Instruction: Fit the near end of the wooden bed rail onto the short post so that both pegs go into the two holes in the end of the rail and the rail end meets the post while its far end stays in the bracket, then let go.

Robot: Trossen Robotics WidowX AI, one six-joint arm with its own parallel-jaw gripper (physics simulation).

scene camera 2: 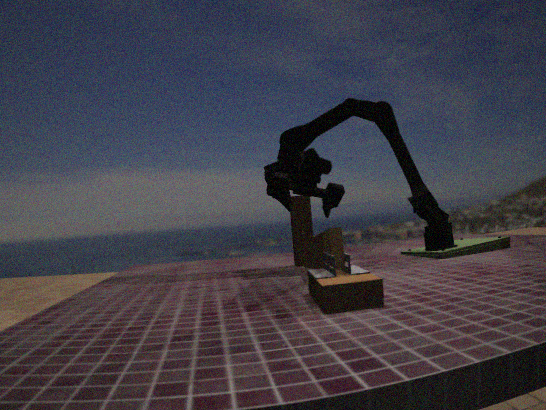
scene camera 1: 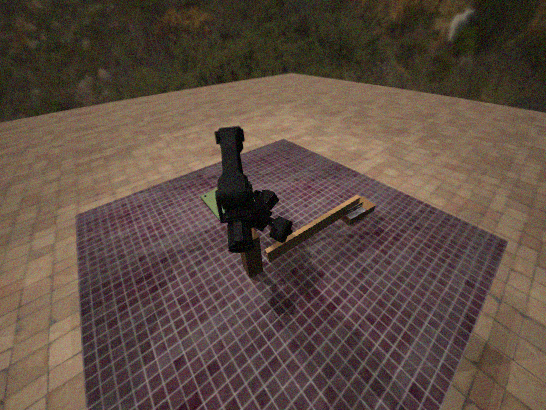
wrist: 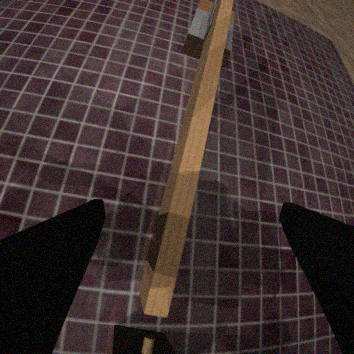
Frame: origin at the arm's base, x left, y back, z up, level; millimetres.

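Where they show: gripper, between the fingertips: (scene camera 2: 309, 213) (wrist: 194, 209); arm's base, origin of its link: (scene camera 2: 441, 248).
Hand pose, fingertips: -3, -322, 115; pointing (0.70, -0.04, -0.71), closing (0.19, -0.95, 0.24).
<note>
Each offset is from my fingertips to the top centre of the thing, as dx, dy, dz. "*": to the spot under its first point. Level surfaces: height alone.
The wooden rail (scene camera 1: 320, 226) (scene camera 2: 335, 245) (wrist: 196, 140) runs from the short post to the bracket @(* +354, -43, -95) (scene camera 1: 358, 214) (scene camera 2: 350, 295) (wrist: 199, 24). Its far end sits between the bracket's metal plates. Its near end lies a little apart from the dark post @(* -126, -34, -63) (scene camera 1: 253, 264) (scene camera 2: 301, 235) (wrist: 124, 341), with a gap in the wrist view. One light peg @(* -88, -9, -73) (wrist: 148, 345) shows on the post, outside the rail; the other peg and the end holes are hidden. My gripper (scene camera 1: 261, 237) (scene camera 2: 309, 211) (wrist: 194, 209) is open and empty above the rail's near part, its fingers wide on either side.
The arm rises from its base on a green plate (scene camera 1: 211, 203) (scene camera 2: 470, 246), behind the post in scene camera 1. The post stands upright close beside the gripper. Rail, post and bracket stand on a purple tiled mat @(dz -131) (scene camera 1: 200, 325) (scene camera 2: 165, 340) (wrist: 65, 130).
</note>
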